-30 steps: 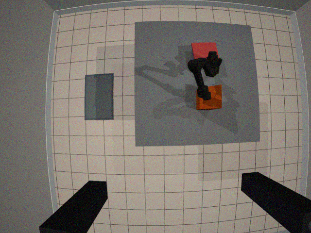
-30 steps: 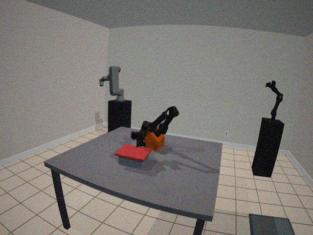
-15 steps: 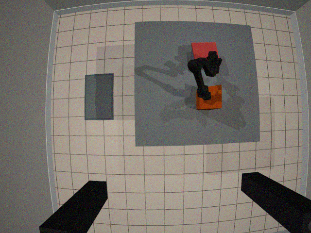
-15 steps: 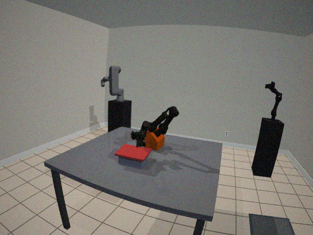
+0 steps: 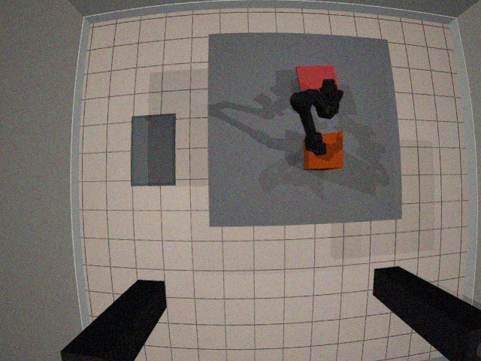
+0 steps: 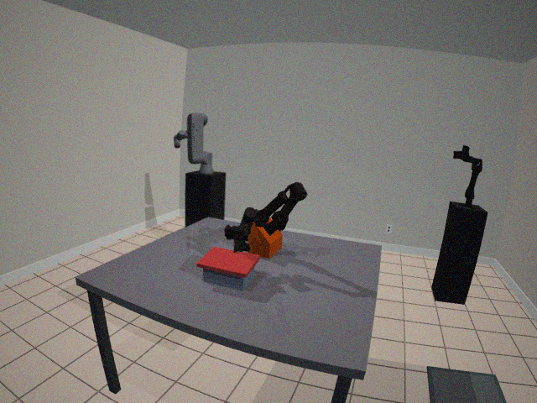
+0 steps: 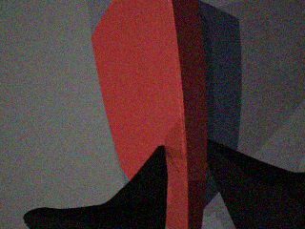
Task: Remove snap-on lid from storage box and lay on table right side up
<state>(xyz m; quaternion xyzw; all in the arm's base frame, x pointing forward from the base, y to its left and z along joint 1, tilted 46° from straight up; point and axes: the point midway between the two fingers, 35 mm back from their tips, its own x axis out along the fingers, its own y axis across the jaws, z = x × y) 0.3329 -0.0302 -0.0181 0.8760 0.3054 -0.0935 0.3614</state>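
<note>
My gripper tip is now 80 mm short of the red lid. Also, from my gripper tip: grey-blue storage box: 70 mm ahead, 60 mm below.
</note>
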